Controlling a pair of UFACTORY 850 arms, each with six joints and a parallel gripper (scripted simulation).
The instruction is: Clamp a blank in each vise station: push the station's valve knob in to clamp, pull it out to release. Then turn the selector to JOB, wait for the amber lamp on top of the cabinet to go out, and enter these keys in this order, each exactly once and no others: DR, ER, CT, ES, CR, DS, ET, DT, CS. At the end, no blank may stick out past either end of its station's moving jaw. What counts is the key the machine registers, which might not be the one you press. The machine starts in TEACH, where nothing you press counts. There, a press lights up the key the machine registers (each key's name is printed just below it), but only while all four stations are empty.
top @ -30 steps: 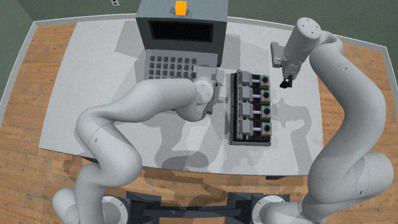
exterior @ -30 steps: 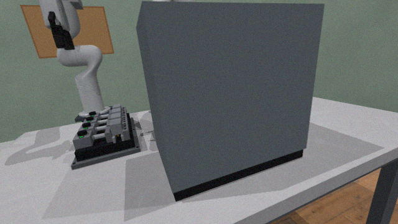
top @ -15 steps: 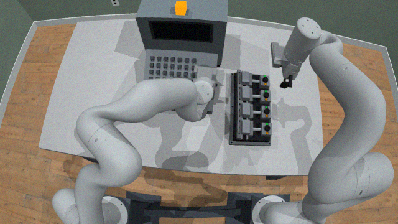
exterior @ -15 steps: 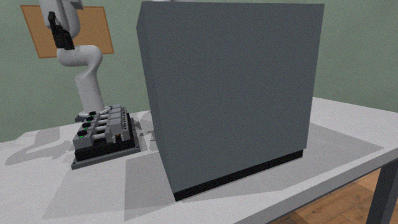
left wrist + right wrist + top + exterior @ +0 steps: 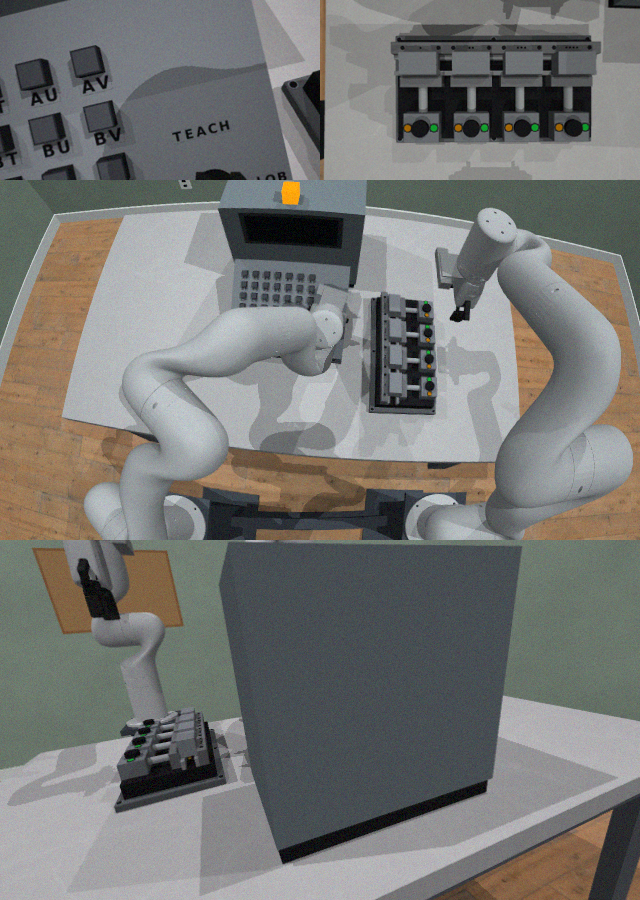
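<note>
Right now my left hand is 1 cm short of the selector and 1 cm above it. Round my left hand: key panel (11 cm to the left, 6 cm below, 5 cm ahead); then ES key (16 cm to the left, 4 cm below).
</note>
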